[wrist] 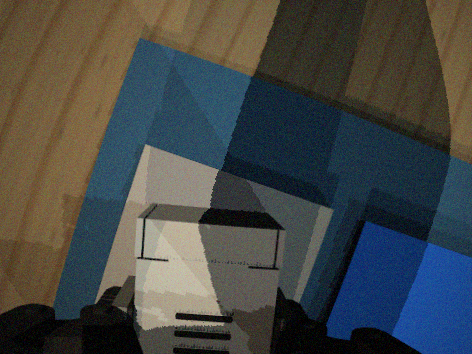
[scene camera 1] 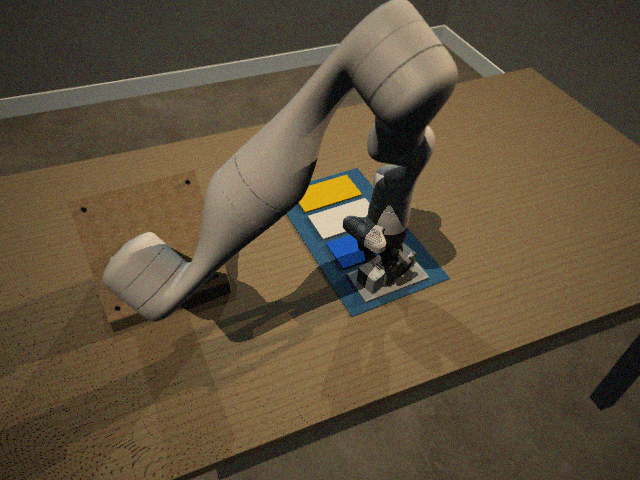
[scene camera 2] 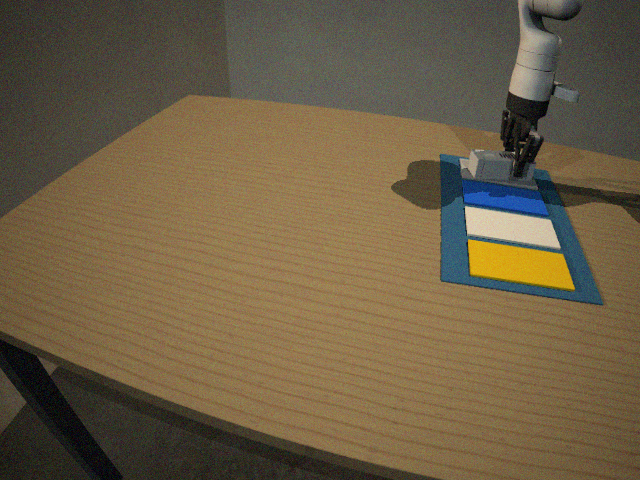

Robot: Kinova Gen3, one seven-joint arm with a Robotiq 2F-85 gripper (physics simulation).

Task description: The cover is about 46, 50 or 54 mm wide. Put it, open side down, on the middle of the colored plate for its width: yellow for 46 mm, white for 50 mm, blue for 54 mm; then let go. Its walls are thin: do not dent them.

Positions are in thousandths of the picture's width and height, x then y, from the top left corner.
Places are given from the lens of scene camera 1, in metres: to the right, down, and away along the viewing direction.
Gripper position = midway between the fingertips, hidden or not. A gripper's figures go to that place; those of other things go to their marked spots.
gripper (scene camera 1: 591, 576): 0.12, 0.07, 1.09
light grey cover (scene camera 1: 579, 574): 0.10, 0.07, 1.04
dark blue mat (scene camera 1: 666, 568): 0.22, 0.07, 1.11
